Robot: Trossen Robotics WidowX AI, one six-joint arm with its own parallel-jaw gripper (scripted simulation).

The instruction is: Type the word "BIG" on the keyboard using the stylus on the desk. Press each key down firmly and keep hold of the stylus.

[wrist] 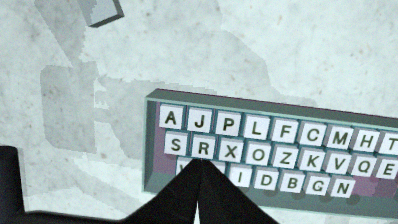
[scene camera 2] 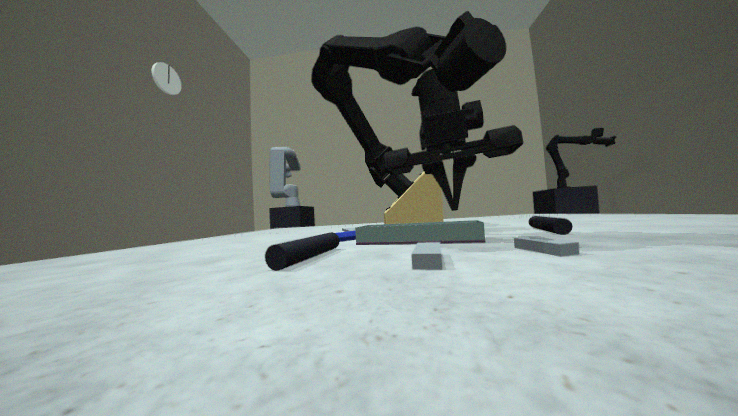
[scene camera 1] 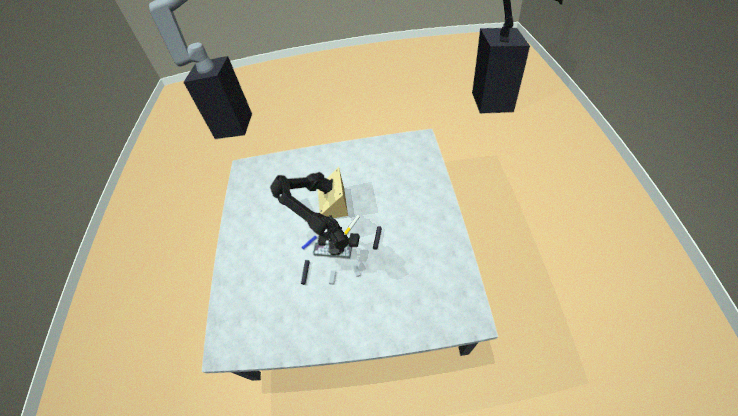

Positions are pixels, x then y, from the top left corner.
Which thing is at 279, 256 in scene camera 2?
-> A black cylinder.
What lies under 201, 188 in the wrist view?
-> My gripper.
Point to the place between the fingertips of my gripper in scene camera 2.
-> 454, 210
